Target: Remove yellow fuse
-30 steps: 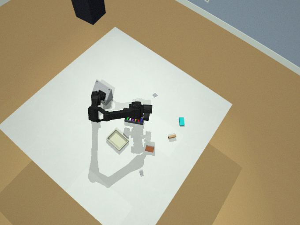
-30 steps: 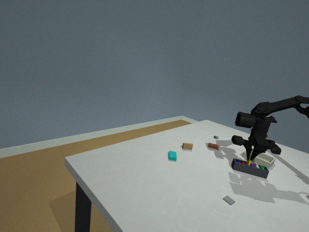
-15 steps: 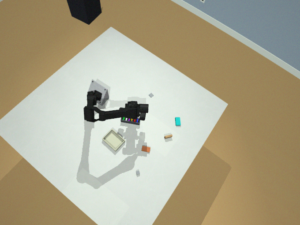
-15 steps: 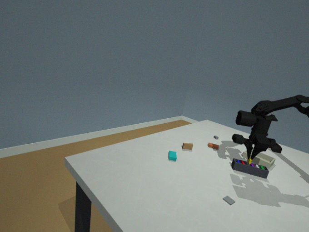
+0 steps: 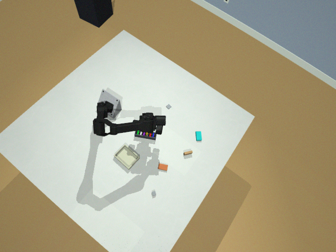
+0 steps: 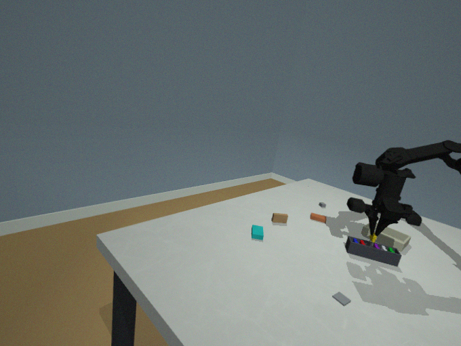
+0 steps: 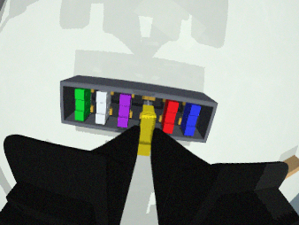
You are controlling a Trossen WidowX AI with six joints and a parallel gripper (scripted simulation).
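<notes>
My gripper tip is 30 mm past the beige tray, 190 mm to the left of it and 70 mm above it. Also, from my gripper tip: orange block (200 mm ahead, 130 mm to the right, 70 mm below); yellow fuse (10 mm below); tan block (300 mm ahead, 30 mm to the left, 60 mm below).
</notes>
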